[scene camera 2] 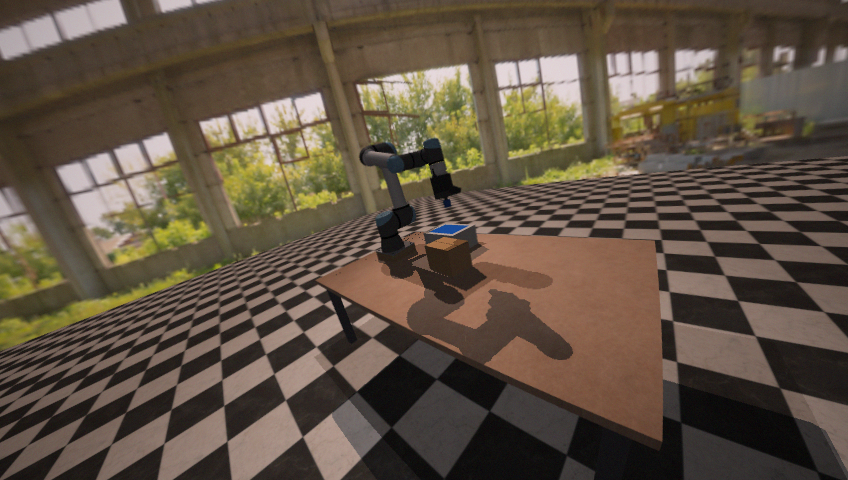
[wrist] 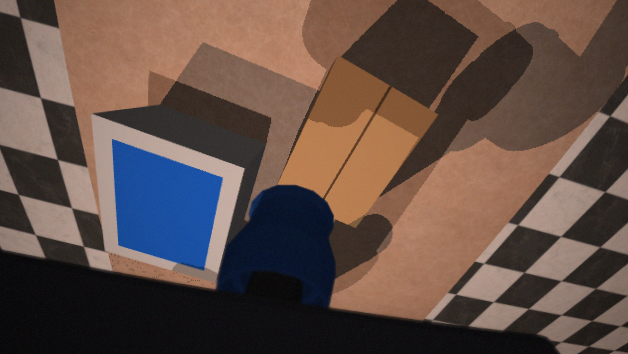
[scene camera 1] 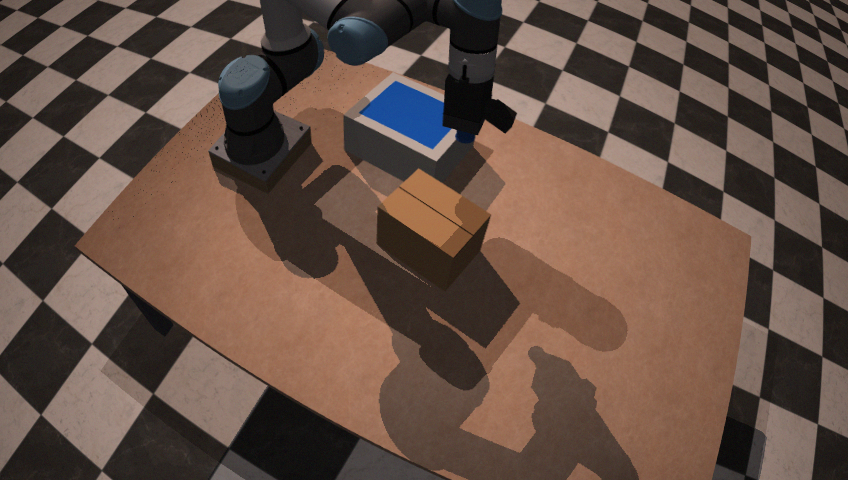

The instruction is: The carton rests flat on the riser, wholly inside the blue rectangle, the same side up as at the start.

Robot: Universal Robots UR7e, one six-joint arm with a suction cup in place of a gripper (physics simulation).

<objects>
A brown carton shows in scene camera 2, in the wrist view (pixel 360 130) and in scene camera 1. The same spot on the brown carton: (scene camera 2: pixel 450 256) is (scene camera 1: pixel 454 262).
</objects>
